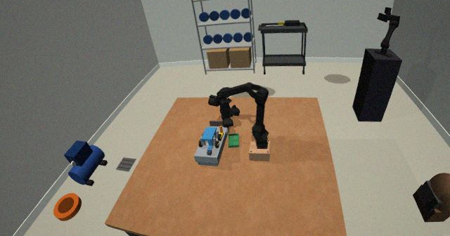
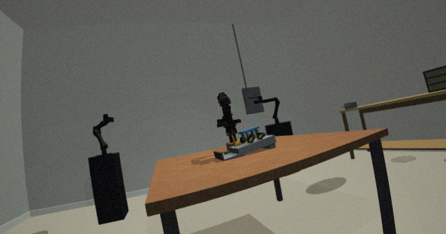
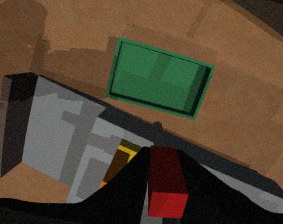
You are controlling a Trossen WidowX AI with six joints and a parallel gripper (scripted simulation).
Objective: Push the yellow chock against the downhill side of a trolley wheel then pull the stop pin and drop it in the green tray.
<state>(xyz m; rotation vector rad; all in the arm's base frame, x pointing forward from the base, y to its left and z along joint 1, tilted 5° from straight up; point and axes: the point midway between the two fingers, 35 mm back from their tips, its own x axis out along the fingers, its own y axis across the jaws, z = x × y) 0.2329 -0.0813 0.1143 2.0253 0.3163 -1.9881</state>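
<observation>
Now: gripper tip 14 cm above the green tray and 3 cm past it. Also, from my gripper tip: blue trolley 10 cm ahead, 9 cm to the left, 3 cm below; then red-headed stop pin right at my gripper tip; then yellow chock 5 cm below, 5 cm ahead, 1 cm to the left.
</observation>
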